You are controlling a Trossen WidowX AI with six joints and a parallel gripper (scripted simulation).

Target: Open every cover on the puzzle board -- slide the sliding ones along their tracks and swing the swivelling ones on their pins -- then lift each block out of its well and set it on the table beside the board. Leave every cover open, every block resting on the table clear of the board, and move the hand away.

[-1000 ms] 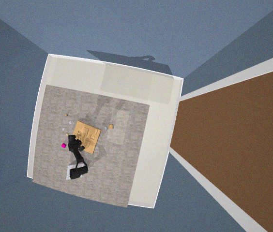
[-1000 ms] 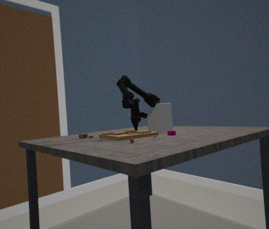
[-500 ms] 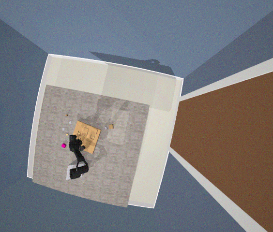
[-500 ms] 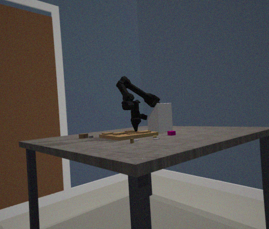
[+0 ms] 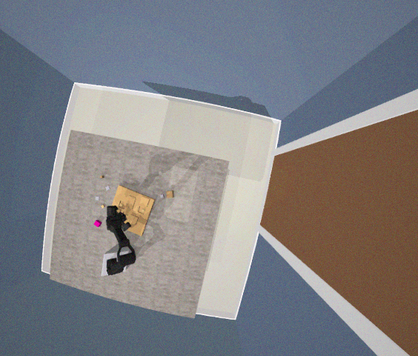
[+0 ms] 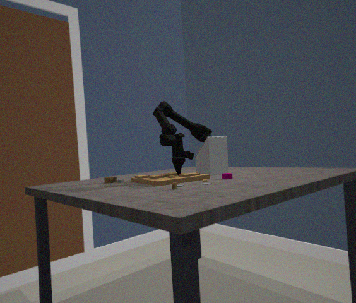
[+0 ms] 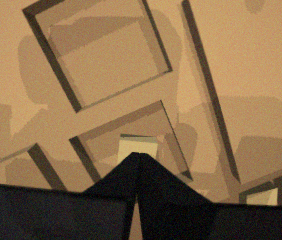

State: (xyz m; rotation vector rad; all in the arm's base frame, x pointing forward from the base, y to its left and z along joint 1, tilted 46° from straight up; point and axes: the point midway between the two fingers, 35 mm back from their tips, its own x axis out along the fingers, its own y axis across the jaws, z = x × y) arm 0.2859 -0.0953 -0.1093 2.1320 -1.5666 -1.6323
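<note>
My gripper tip is 22 cm to the right of the magenta block, 11 cm past it and 1 cm above it.
</note>
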